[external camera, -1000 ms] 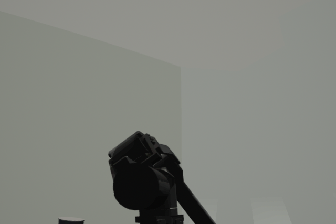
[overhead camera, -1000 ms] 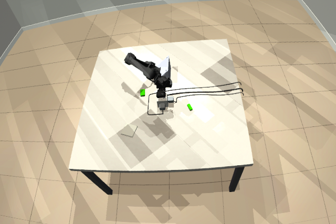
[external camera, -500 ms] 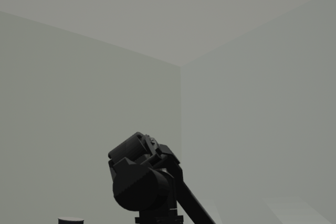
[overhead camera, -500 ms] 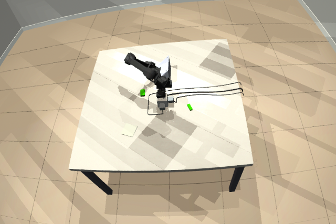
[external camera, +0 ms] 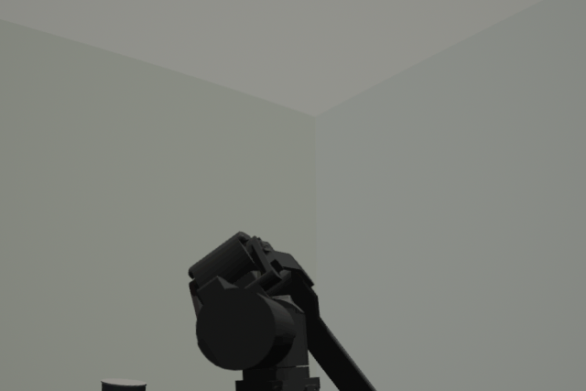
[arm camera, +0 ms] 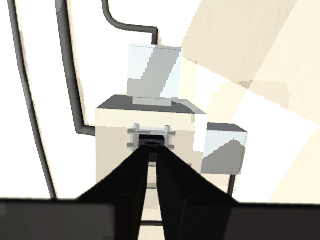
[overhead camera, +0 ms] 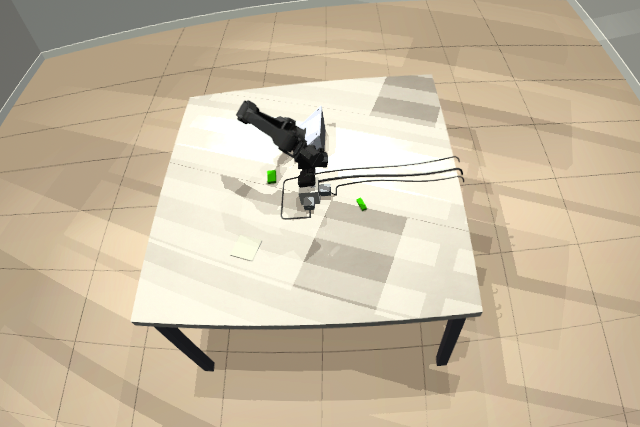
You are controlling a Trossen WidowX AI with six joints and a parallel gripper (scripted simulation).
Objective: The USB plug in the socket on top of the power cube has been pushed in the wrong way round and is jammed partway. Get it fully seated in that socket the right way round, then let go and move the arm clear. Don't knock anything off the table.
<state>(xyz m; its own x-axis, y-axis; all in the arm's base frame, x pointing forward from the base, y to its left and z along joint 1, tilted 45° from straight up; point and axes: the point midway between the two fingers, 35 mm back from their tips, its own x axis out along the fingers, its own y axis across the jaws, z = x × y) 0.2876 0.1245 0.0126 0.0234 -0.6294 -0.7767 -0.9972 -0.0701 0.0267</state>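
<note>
My gripper tip is 2 cm above the dark USB plug. Also, from my gripper tip: white card: 25 cm to the right, 25 cm ahead, 10 cm below; then grey socket frame: 4 cm below.
</note>
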